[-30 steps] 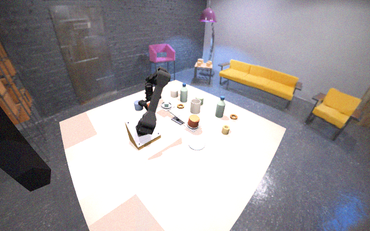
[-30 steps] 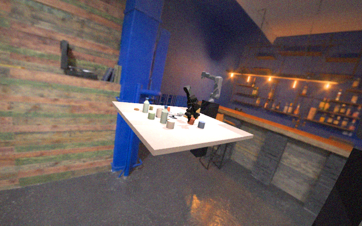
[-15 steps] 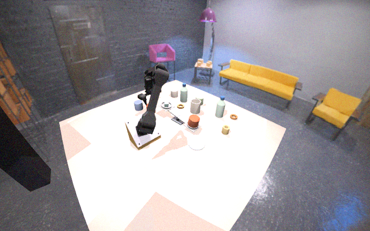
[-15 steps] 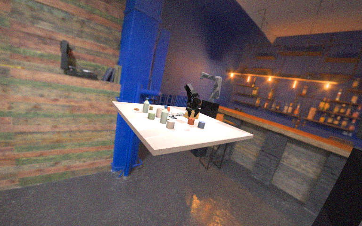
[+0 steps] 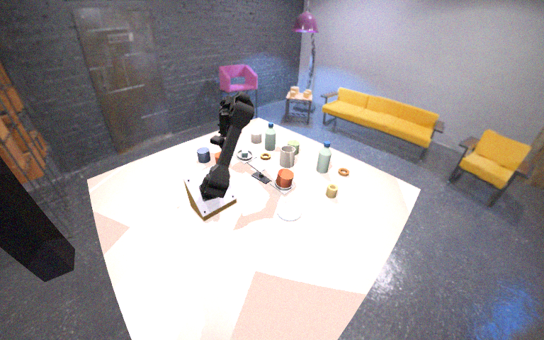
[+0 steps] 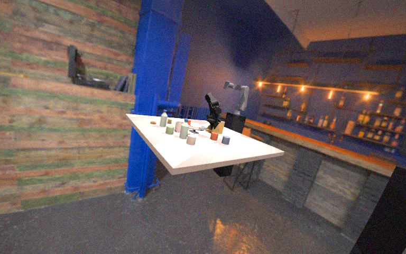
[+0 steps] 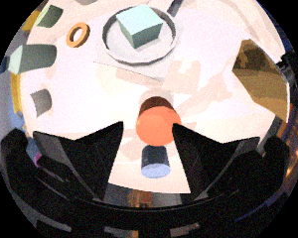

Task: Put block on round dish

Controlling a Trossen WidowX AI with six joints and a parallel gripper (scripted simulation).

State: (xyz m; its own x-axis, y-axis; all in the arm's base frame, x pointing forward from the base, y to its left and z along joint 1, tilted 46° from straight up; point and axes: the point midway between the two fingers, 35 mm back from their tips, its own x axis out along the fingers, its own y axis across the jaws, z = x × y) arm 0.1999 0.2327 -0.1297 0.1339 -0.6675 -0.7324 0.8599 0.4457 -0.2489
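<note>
My gripper tip is now 60 mm short of the teal block, 80 mm to the left of it and 10 mm above it. The rest, counted from my gripper tip: blue cylinder 80 mm behind, 110 mm to the left, 60 mm below; balance beam 90 mm ahead, 200 mm to the right, 60 mm below; orange cup 30 mm behind, 30 mm to the left, 60 mm below.
</note>
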